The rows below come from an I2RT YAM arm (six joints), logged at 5 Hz.
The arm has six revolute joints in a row. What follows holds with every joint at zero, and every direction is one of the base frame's. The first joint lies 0.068 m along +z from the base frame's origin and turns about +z. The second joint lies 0.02 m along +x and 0.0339 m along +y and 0.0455 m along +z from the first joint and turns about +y. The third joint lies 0.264 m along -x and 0.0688 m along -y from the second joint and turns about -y. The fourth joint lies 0.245 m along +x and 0.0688 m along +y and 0.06 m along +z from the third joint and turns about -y. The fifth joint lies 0.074 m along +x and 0.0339 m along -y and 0.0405 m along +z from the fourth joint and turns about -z. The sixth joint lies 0.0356 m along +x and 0.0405 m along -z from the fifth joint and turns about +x. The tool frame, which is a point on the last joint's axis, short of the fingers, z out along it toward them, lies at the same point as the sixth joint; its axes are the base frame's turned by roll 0, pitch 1.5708 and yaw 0 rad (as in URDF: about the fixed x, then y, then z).
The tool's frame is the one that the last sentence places.
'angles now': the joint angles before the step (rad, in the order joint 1, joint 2, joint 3, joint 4, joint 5, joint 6). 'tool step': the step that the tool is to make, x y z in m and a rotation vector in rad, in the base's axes. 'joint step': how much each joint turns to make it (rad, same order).
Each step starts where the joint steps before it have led.
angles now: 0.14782, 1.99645, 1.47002, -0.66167, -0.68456, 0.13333
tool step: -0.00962, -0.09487, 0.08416, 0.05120, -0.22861, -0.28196
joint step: -0.23805, -0.20712, 0.00461, 0.06826, -0.01603, 0.07933
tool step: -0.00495, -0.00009, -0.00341, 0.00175, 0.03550, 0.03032
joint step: -0.00267, 0.00038, -0.00041, -0.05834, -0.01831, -0.03623
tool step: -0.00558, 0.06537, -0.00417, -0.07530, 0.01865, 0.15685
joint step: 0.17512, 0.00188, -0.00001, -0.03777, 0.07288, -0.03394
